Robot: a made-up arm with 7 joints.
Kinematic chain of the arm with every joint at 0, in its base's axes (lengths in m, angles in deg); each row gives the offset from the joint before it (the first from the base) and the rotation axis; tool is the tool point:
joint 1: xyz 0 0.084 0 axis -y
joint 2: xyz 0 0.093 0 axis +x
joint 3: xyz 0 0 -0.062 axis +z
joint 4: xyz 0 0 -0.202 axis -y
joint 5: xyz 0 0 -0.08 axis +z
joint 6: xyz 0 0 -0.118 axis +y
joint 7: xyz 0 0 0 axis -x
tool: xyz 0 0 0
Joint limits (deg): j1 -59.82..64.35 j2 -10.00..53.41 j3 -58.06..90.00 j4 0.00..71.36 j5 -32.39..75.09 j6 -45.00..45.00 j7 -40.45..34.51
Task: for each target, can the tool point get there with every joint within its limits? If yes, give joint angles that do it. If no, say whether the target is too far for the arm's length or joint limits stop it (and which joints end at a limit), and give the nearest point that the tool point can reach.
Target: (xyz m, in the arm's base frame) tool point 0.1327 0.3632 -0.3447
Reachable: yes | joints -3.86 34.06 -12.11 53.48 52.52 7.12 5.44
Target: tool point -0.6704 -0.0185 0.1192
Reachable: no: too far | nearest point -0.3933 0.0968 -0.2287 | short by 0.459 m
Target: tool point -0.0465 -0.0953 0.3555
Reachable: no: joint limits stop it (at a limit: joint 1, joint 2, joint 4) | nearest point 0.3270 -0.0109 -0.0103 | short by 0.530 m
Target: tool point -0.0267 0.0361 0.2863
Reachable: no: joint limits stop it (at a limit: joint 1, joint 2, joint 4) | nearest point 0.3418 0.0176 0.0090 | short by 0.462 m
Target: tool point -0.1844 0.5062 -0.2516
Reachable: yes | joints -45.95 40.15 45.38 22.25 49.96 37.45 4.69
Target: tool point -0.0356 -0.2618 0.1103
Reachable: no: joint limits stop it (at a limit: joint 1, joint 2, joint 3, joint 4) | nearest point 0.3086 -0.0366 -0.0381 | short by 0.437 m
